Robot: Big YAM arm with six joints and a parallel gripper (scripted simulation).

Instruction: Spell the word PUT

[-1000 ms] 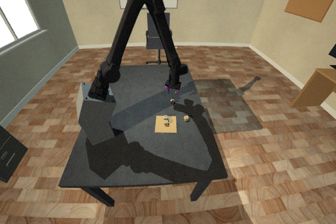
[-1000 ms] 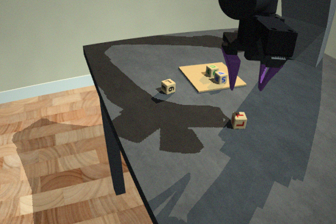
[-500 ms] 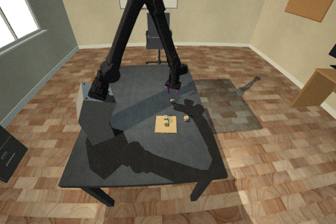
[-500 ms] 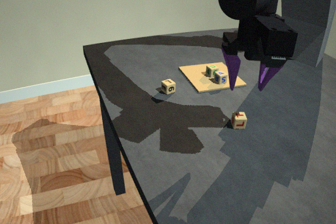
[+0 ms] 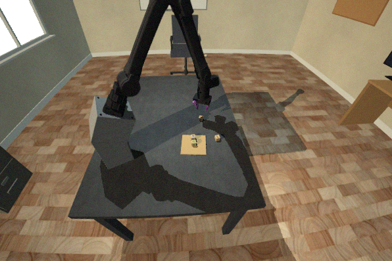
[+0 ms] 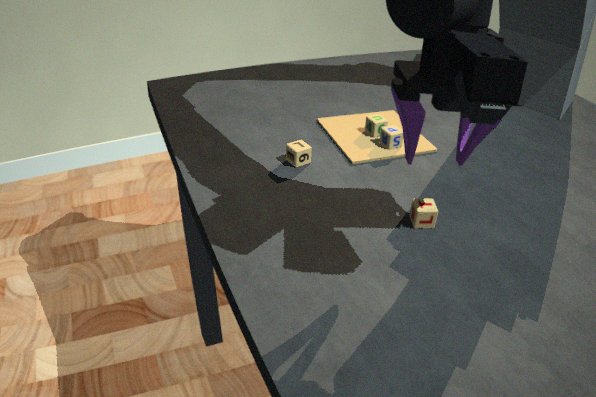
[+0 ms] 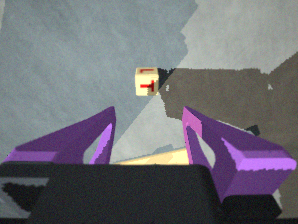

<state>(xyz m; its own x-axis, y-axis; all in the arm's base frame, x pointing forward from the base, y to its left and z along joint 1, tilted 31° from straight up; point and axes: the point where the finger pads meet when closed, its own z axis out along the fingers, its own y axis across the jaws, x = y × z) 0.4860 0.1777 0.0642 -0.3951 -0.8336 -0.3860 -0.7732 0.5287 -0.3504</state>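
The T block is 80 mm below my hand. The rest, counted from my hand: mat (200 mm to the right, 90 mm below, 80 mm behind).
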